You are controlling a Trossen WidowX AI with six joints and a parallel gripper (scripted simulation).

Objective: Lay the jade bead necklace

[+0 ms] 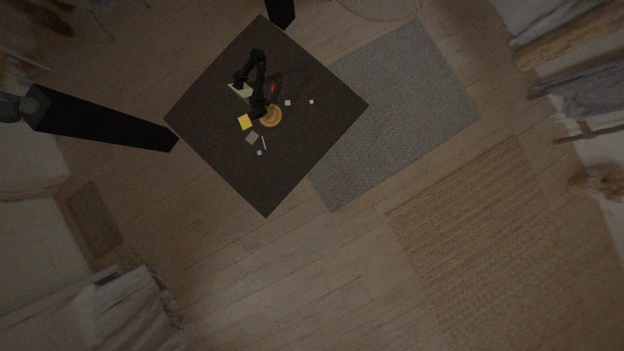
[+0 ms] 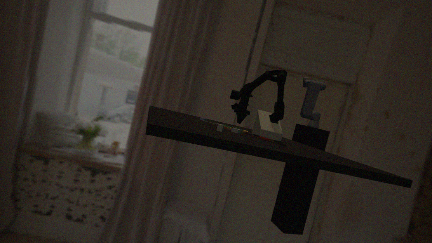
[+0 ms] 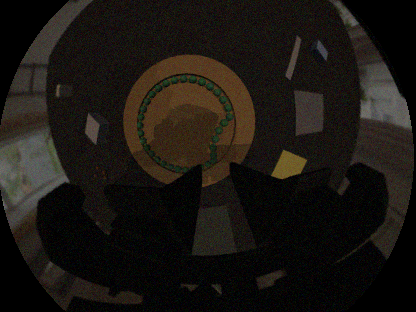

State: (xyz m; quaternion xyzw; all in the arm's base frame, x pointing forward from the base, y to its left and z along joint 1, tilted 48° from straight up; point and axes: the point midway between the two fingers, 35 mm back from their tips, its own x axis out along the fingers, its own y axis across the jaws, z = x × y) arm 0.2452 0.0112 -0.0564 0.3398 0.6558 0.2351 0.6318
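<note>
Now: the round bead board 5 cm ahead of my gripper tip, 4 cm below it and 3 cm to the left of it. From my gripper tip the other things lie so: yellow square 14 cm to the right, 9 cm behind, 5 cm below; then grey-white block 20 cm to the left, 10 cm ahead, 4 cm below; then grey square 21 cm to the right, 5 cm below, 4 cm ahead.
</note>
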